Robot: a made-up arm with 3 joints. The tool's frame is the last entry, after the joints.
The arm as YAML. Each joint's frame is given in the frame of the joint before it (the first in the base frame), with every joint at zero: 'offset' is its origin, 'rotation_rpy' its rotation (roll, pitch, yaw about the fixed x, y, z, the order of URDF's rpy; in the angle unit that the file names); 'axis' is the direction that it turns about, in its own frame. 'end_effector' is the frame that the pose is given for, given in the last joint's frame.
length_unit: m
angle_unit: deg
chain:
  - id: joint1
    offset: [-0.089, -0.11, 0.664]
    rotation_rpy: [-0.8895, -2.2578, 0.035]
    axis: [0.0, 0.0, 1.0]
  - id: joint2
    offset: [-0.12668, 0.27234, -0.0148]
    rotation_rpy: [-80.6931, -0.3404, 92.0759]
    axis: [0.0, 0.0, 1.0]
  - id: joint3
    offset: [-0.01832, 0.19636, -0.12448]
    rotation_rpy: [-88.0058, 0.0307, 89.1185]
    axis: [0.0, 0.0, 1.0]
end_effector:
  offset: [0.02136, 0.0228, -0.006]
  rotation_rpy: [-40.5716, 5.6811, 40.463]
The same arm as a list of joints. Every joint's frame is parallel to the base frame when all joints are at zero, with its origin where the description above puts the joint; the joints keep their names.
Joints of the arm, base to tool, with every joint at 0 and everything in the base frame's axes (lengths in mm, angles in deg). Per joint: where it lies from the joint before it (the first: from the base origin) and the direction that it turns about. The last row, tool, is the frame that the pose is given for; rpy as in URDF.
joint1: axis -0.0394 0.0155 0.999103 xyz -89.0 -110.0 664.0
joint2: axis -0.99176 -0.034799 0.123295 xyz -126.0 272.0 -24.0
joint3: axis 0 -1 0 xyz 100.0 -17.0 -210.0
tool: xyz 20.0 6.0 -24.0 rpy 57.96 56.17 10.24

